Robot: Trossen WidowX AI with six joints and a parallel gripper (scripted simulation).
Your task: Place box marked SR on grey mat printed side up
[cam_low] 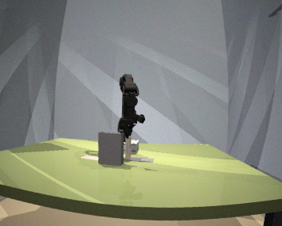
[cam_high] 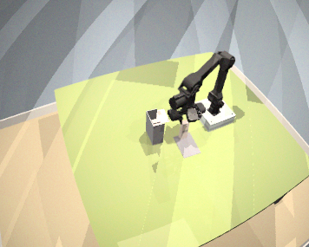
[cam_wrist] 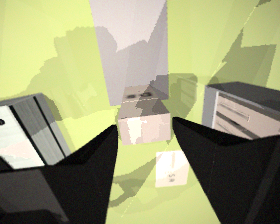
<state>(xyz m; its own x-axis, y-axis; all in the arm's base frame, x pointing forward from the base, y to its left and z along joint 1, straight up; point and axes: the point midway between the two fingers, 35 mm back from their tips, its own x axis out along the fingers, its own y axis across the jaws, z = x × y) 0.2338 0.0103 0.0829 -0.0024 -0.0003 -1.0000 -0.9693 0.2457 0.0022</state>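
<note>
Right now the grey mat is 2 cm ahead of my gripper tip, 6 cm to the left of it and 11 cm below it. Also, from my gripper tip: white card (1 cm ahead, 19 cm to the right, 11 cm below).
</note>
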